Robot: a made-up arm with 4 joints.
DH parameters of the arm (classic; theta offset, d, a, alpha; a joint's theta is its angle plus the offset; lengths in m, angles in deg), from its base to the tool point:
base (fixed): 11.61 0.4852 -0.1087 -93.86
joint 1: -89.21 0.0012 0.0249 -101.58
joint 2: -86.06 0.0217 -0.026 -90
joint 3: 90 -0.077 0.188 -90
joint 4: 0 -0.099 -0.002 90
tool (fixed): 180 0.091 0 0
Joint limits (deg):
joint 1: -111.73..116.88
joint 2: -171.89..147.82
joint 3: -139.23..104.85
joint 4: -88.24..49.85
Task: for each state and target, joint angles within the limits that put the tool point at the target. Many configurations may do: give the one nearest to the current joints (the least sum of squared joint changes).
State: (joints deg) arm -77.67 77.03 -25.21 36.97
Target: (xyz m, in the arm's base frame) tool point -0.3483 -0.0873 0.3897
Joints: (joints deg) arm -97.27 95.87 -50.68 49.85
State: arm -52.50 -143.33 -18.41 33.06
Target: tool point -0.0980 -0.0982 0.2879
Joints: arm -62.71 -134.85 -20.85 34.16
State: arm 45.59 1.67 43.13 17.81
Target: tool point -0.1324 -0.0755 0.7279
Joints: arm 69.65 -14.64 42.56 33.46
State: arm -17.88 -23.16 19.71 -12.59
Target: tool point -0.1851 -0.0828 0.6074
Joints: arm 32.98 -28.87 59.50 -42.94
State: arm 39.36 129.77 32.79 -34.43
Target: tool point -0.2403 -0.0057 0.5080
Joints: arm -5.48 124.80 30.16 -48.21
